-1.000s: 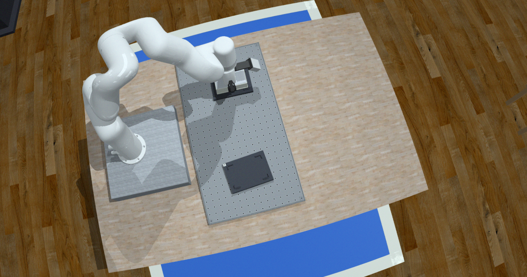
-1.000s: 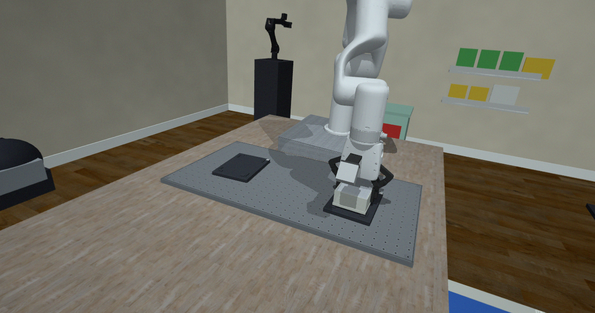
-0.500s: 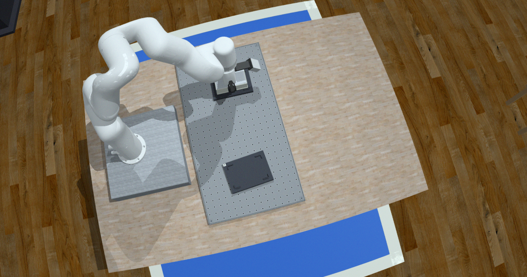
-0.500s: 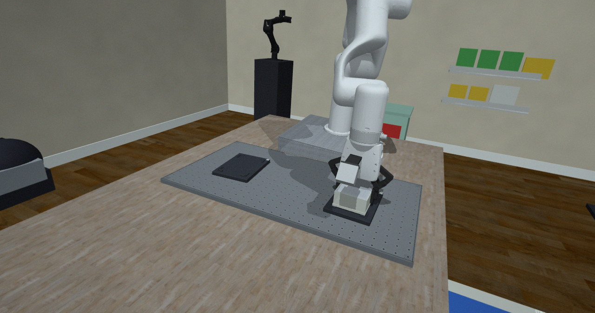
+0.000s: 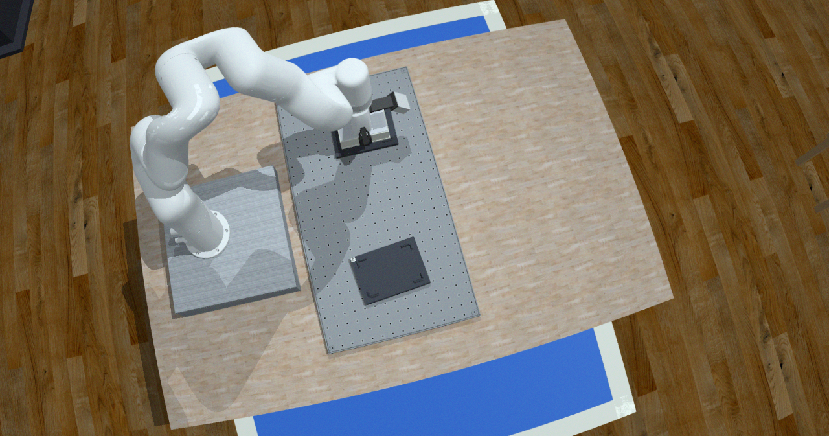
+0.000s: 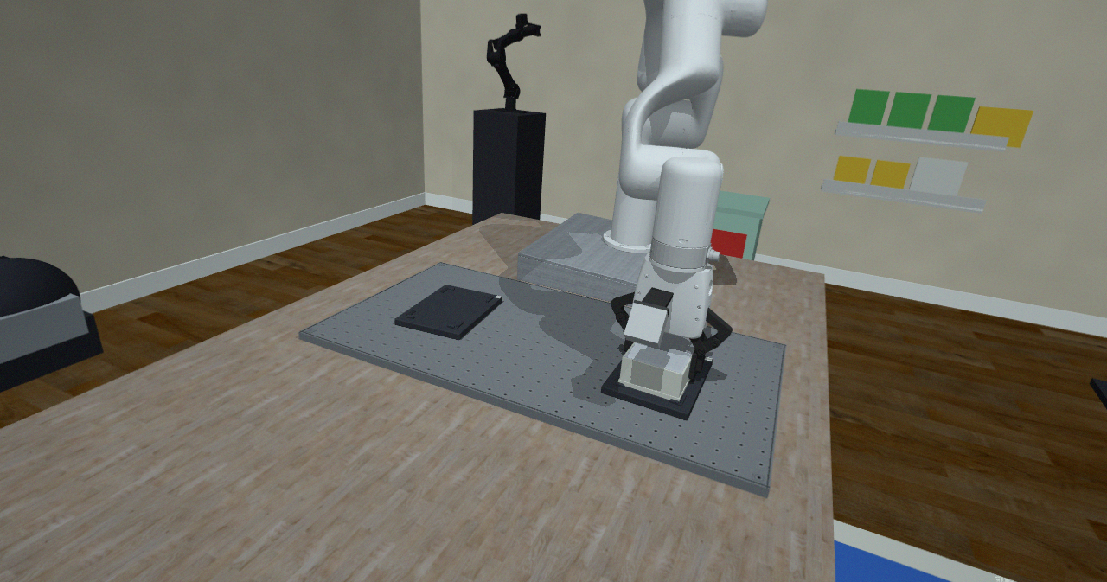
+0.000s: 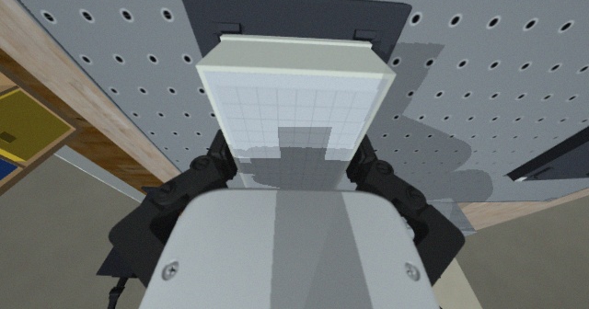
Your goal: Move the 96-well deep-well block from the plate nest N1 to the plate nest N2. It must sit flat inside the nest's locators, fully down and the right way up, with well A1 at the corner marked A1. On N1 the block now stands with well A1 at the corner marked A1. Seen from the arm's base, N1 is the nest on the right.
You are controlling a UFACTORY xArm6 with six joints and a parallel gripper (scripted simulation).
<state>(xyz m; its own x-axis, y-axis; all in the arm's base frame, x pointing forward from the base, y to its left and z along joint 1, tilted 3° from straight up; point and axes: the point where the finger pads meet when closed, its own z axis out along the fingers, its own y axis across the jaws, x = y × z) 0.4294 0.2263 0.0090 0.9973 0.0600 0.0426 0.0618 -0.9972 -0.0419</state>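
Now: hand right at the white 96-well deep-well block. Also, from my hand: dark plate nest N2 (3 cm below); dark plate nest N1 (1 cm ahead, 38 cm to the right, 3 cm below).
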